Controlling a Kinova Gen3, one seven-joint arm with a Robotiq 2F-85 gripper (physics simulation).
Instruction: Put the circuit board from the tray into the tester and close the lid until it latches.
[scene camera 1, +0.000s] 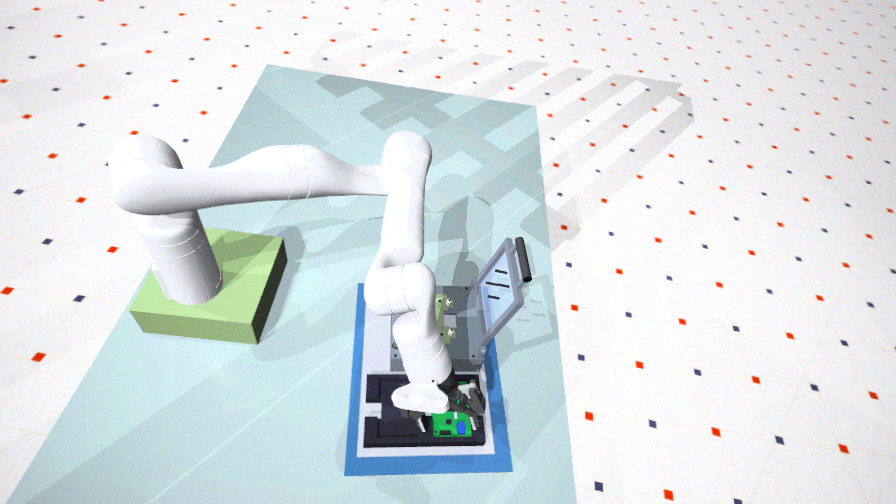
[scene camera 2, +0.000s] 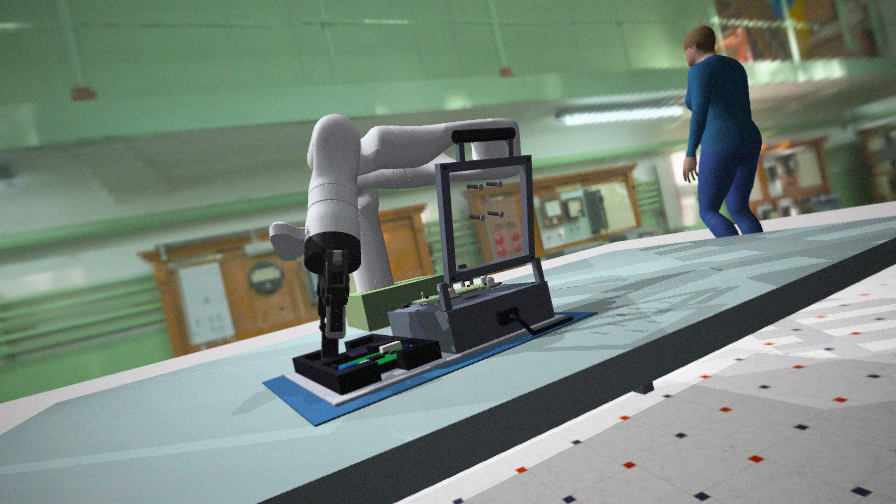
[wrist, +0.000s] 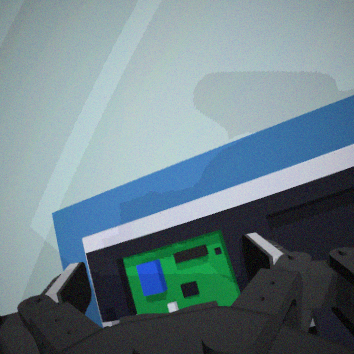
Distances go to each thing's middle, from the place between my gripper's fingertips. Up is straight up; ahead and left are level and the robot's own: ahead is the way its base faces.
Scene:
Right now my hand is 4 cm to the right of the green circuit board (scene camera 1: 451, 423), 2 cm above it and 1 cm short of it. Round my hand: clear lid (scene camera 2: 486, 217): 21 cm to the left, 14 cm above, 11 cm ahead.

